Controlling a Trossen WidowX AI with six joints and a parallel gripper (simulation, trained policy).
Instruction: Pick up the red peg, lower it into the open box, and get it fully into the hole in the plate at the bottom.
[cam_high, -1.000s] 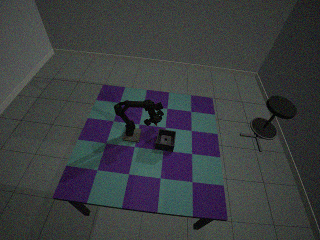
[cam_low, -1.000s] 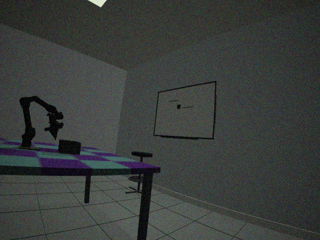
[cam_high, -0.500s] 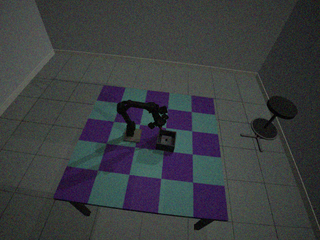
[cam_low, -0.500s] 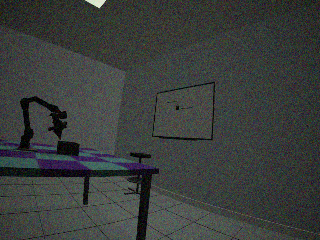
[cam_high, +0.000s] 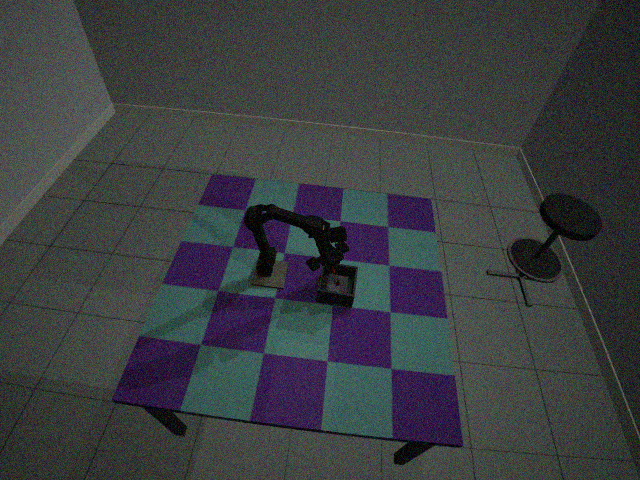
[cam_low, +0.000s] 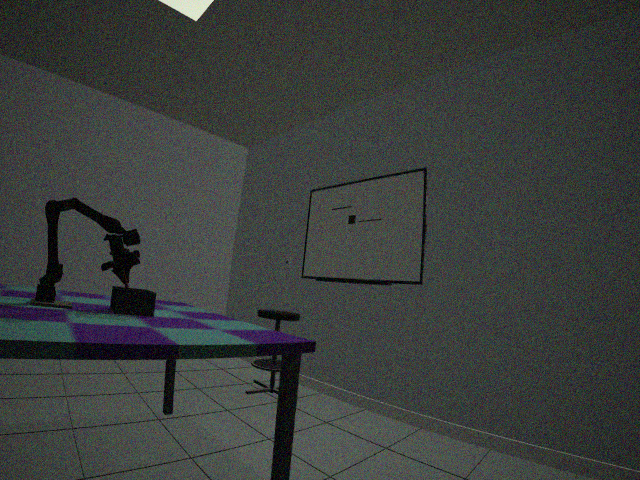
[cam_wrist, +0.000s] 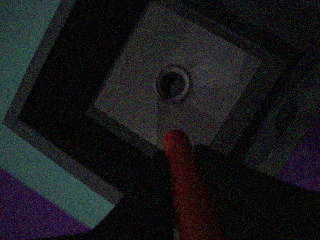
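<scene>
The grey plate is 2 cm ahead of my gripper tip, 3 cm to the right of it and 7 cm below it. From my gripper tip the other things lie so: dark box 2 cm ahead, 3 cm to the right, 9 cm below; then red peg 1 cm behind, 1 cm to the left, 2 cm above.
</scene>
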